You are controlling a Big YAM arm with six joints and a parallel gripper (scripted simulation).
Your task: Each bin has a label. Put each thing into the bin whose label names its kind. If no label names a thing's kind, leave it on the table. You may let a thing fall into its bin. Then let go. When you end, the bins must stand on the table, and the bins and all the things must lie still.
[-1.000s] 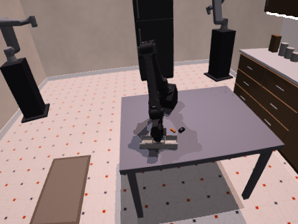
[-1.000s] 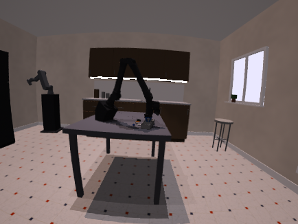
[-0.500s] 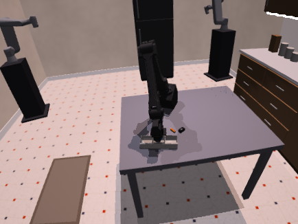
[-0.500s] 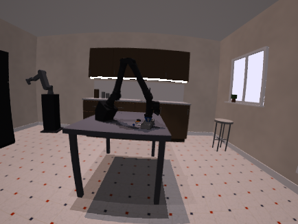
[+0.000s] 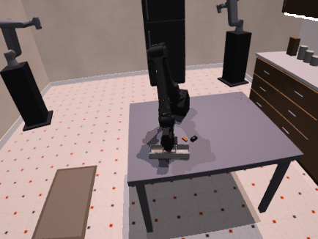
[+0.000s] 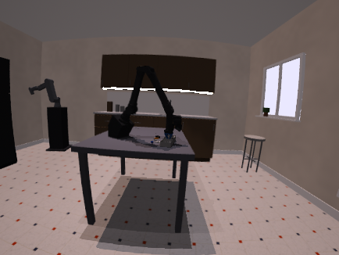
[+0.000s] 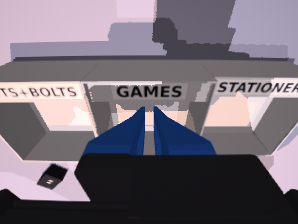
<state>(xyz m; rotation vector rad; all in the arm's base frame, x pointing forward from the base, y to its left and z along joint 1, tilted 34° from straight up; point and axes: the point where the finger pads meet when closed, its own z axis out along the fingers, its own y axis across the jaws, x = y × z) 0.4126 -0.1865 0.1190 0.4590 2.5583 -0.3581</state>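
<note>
Now: the small brass nut 13 cm behind my hand, 6 cm to the left of it and 2 cm below it. From my hand the other things lie so: white domino: 8 cm behind, 3 cm to the left, 2 cm below; then orange cylinder: 15 cm to the left, 8 cm behind, 2 cm below; then blue die: 14 cm behind, 2 cm below.
</note>
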